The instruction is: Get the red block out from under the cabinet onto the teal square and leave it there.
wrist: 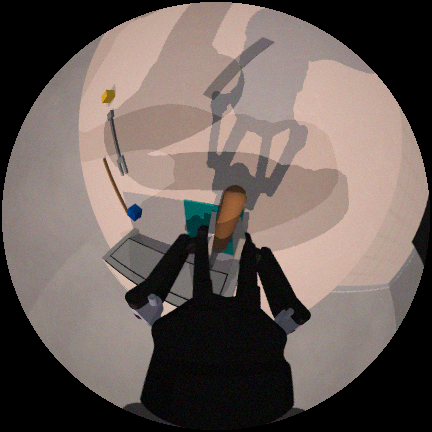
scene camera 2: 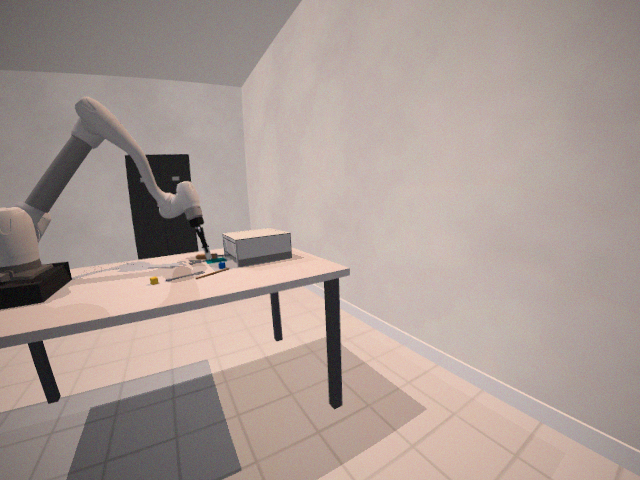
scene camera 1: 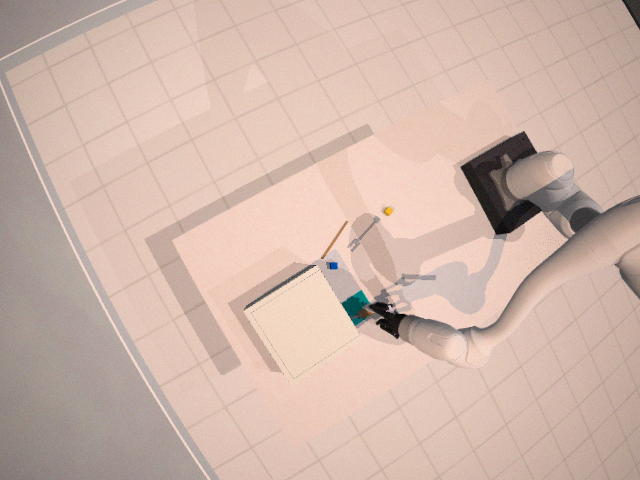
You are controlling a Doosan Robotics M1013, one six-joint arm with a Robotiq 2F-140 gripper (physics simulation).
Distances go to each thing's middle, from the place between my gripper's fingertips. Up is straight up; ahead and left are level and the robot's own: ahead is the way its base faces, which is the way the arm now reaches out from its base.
Scene:
Right now the teal square (wrist: 197,213) is 3 cm ahead of my hand, 2 cm to the right of it and 1 cm below it. Also, from my hand: thin grey bar (wrist: 243,58) (25 cm behind, 3 cm to the right, 1 cm below).

